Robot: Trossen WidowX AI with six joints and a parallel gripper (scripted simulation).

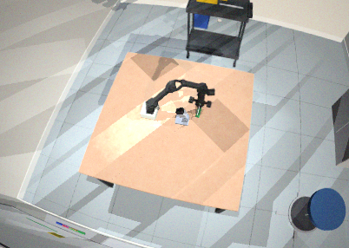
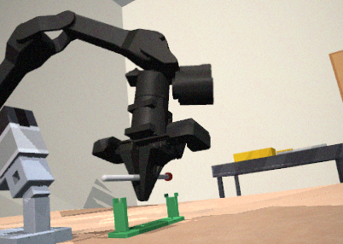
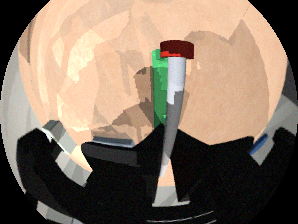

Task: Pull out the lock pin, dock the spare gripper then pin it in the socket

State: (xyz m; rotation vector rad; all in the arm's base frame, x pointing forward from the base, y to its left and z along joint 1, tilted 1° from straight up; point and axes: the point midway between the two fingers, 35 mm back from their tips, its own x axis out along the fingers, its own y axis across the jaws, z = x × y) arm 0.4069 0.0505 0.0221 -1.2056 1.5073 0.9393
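The green cradle is 20 mm below my gripper tip and 10 mm to the left of it. From my gripper tip the other things lie so: spare gripper: 140 mm behind, 90 mm to the right, 80 mm above; then socket: 120 mm behind, 90 mm to the right, 10 mm above.
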